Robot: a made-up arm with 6 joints.
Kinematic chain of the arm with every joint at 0, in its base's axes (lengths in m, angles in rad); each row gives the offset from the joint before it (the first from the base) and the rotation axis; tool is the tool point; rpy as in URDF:
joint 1: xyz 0 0 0.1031 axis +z
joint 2: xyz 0 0 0 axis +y
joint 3: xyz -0.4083 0 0.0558 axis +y
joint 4: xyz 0.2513 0 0.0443 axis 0.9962 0 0.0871
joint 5: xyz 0 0 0 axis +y
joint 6: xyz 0.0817 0 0.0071 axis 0.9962 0 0.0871
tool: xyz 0 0 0 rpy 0 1.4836 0
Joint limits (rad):
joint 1: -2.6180..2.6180
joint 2: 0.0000..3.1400
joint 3: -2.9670..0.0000
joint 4: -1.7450..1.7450
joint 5: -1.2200..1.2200
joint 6: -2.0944..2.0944
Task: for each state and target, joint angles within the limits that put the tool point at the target. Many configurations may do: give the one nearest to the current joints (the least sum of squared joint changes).
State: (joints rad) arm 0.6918 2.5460 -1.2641 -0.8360 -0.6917 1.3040
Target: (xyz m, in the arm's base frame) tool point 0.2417 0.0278 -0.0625
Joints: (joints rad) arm 0.0212 2.6777 -0.4302 -0.8302 -0.3846 1.3040
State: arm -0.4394 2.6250 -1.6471 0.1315 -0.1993 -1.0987
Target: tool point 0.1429 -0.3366 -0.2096
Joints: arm -1.1666 2.9540 -1.0731 0.1468 -0.0849 -1.0987
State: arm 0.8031 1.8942 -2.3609 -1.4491 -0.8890 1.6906
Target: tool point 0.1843 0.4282 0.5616
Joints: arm 1.0112 1.8808 -2.0097 -1.5466 -1.0501 1.6906
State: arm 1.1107 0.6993 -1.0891 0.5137 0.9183 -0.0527
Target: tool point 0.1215 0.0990 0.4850
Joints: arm 0.5644 1.0449 -1.0707 0.3177 0.8149 -0.0527
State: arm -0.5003 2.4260 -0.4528 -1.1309 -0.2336 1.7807
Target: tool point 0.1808 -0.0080 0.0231
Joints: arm -0.1738 2.4970 -0.1709 -1.1664 -0.3159 1.7807
